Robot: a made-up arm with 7 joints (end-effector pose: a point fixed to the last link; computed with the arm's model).
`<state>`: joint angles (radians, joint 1 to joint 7).
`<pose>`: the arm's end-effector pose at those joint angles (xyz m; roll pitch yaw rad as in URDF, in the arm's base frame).
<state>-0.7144 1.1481 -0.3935 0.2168 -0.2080 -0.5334 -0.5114</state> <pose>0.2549 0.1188 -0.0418 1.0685 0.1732 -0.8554</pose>
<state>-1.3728 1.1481 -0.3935 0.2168 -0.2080 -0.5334 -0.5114</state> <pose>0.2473 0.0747 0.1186 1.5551 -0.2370 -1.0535</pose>
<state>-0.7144 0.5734 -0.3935 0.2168 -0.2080 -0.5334 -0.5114</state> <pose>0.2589 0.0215 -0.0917 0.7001 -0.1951 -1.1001</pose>
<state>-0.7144 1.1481 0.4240 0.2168 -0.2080 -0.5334 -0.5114</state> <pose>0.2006 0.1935 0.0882 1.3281 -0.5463 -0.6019</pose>
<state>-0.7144 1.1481 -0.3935 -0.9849 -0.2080 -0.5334 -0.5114</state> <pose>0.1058 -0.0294 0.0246 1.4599 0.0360 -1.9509</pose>
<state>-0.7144 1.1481 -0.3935 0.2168 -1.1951 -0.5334 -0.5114</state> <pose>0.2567 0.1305 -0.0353 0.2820 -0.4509 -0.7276</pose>
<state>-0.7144 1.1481 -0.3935 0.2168 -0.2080 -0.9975 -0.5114</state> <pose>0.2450 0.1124 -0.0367 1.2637 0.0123 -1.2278</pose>
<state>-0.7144 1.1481 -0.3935 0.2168 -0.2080 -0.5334 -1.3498</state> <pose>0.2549 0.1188 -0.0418 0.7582 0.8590 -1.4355</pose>
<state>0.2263 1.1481 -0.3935 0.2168 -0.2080 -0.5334 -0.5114</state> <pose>0.0955 0.1748 -0.2028 0.3099 0.8082 -0.9758</pose>
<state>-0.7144 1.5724 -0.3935 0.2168 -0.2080 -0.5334 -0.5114</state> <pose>0.2344 0.1658 0.0213 1.4142 0.3650 -0.5803</pose>
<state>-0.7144 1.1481 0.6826 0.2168 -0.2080 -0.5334 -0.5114</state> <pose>0.1623 0.2186 0.1123 1.3874 -0.7835 -0.5465</pose>
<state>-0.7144 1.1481 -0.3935 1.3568 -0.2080 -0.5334 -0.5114</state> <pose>0.1680 0.2995 -0.1054 1.0008 0.5616 0.1969</pose>
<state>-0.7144 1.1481 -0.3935 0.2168 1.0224 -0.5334 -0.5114</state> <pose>0.2549 0.1194 -0.0582 2.3368 0.7250 -0.2240</pose>
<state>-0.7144 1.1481 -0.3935 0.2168 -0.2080 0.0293 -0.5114</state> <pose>0.2605 0.1306 -0.0500 0.9210 0.4441 -0.4258</pose>
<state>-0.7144 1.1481 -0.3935 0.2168 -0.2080 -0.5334 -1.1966</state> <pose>0.2549 0.1188 -0.0418 0.8676 0.7475 -1.2838</pose>
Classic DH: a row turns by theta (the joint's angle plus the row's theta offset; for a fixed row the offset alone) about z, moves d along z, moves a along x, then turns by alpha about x. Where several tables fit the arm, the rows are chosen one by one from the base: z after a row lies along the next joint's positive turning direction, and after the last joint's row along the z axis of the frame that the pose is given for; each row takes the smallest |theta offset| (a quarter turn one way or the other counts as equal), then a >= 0, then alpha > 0; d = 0 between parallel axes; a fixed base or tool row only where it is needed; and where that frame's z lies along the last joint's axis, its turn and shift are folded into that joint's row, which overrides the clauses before.
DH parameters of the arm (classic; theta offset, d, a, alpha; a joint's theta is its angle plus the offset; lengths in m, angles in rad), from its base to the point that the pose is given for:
base (fixed): -0.071 0 0 -1.3004
joint 1: -1.3111 0.0251 -0.0091 -1.5708
joint 2: 1.2915 -0.0001 -0.0054 1.5708
joint 3: 1.5708 -0.1404 0.0099 -1.5708
joint 4: 1.5708 0.0024 0.0127 1.5708
joint 5: 0 0.171 -0.0001 -1.5708
joint 6: -1.5708 0 0.0278 1.5708
joint 7: 0 0 0 0

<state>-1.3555 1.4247 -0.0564 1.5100 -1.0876 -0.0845 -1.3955</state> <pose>0.1537 0.3305 0.0374 0.1161 -0.5153 -0.3440</pose>
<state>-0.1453 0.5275 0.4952 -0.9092 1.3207 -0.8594 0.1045</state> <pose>0.1296 0.0646 0.0137 2.5917 -0.2786 -1.0404</pose>
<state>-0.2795 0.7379 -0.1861 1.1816 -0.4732 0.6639 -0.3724</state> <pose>0.0781 0.2330 -0.2536 2.0665 1.3959 2.3361</pose>
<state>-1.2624 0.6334 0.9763 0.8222 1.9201 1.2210 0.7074</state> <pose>0.2324 0.2367 -0.0102 1.2009 -0.6591 2.2430</pose>
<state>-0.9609 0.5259 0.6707 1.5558 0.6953 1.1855 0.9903</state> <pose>0.1975 0.1637 -0.2226 1.9380 0.0608 1.8871</pose>
